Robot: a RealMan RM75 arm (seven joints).
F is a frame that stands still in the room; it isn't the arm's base.
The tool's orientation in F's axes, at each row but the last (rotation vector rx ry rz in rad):
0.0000 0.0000 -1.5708
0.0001 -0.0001 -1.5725
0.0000 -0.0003 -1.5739
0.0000 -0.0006 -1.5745
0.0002 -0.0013 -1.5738
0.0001 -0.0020 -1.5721
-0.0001 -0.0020 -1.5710
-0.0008 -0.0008 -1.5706
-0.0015 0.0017 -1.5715
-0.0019 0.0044 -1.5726
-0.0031 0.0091 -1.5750
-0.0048 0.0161 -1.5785
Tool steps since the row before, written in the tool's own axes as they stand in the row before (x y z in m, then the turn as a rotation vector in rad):
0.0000 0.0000 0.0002 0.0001 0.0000 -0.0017
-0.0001 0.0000 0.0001 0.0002 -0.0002 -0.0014
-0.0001 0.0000 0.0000 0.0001 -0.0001 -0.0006
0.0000 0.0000 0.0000 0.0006 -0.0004 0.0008
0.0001 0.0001 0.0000 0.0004 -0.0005 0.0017
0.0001 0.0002 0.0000 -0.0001 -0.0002 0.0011
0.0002 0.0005 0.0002 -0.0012 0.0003 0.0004
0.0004 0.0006 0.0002 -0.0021 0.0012 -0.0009
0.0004 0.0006 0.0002 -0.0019 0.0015 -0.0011
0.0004 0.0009 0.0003 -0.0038 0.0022 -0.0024
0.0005 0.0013 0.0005 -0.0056 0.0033 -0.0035
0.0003 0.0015 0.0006 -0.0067 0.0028 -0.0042
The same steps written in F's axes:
0.0000 0.0000 0.0002 0.0000 -0.0001 -0.0017
0.0000 0.0001 0.0001 -0.0002 -0.0002 -0.0014
0.0000 0.0001 0.0000 -0.0001 -0.0001 -0.0006
0.0000 0.0000 0.0000 -0.0004 -0.0006 0.0008
0.0001 -0.0001 0.0000 -0.0005 -0.0004 0.0017
0.0002 -0.0001 0.0000 -0.0002 0.0001 0.0011
0.0005 -0.0002 0.0002 0.0003 0.0012 0.0004
0.0006 -0.0004 0.0002 0.0012 0.0021 -0.0009
0.0006 -0.0004 0.0002 0.0015 0.0019 -0.0011
0.0009 -0.0004 0.0003 0.0022 0.0038 -0.0024
0.0013 -0.0005 0.0005 0.0033 0.0056 -0.0035
0.0015 -0.0003 0.0006 0.0028 0.0067 -0.0042

